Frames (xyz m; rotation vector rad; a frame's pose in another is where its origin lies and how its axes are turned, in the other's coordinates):
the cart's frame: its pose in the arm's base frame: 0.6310 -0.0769 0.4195 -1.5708 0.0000 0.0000
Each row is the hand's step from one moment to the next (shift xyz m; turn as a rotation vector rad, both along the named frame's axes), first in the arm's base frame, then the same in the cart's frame.
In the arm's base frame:
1: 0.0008 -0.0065 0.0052 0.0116 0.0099 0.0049
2: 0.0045 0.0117 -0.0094 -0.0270 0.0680 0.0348
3: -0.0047 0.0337 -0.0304 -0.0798 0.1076 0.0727
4: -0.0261 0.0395 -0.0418 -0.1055 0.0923 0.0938
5: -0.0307 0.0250 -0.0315 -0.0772 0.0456 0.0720
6: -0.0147 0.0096 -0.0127 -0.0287 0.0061 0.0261
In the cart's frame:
1: 0.0008 -0.0052 -0.0065 0.0116 -0.0049 0.0099
2: 0.0045 0.0094 0.0117 -0.0270 -0.0348 0.0680
3: -0.0047 0.0304 0.0337 -0.0798 -0.0727 0.1076
4: -0.0261 0.0418 0.0395 -0.1055 -0.0938 0.0923
5: -0.0307 0.0315 0.0250 -0.0772 -0.0720 0.0456
6: -0.0147 0.0127 0.0096 -0.0287 -0.0261 0.0061

